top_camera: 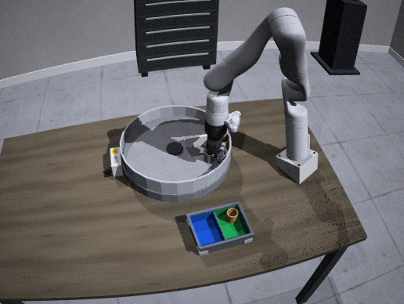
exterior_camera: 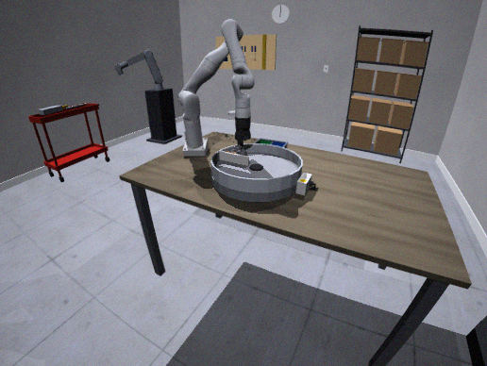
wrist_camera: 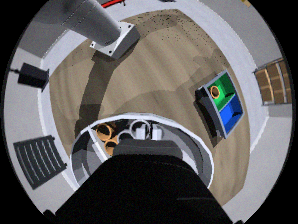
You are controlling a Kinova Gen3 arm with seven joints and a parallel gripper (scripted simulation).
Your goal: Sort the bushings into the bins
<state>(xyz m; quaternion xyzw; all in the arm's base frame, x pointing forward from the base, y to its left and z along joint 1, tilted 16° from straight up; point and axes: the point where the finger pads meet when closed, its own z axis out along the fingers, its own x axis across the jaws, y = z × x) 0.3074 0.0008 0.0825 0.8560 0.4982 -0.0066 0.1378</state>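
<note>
The two-part bin lies 26 cm to the left of my hand, 8 cm below it and 7 cm ahead of it. Round my hand: grey turntable 15 cm ahead, 11 cm to the right, 5 cm below.
</note>
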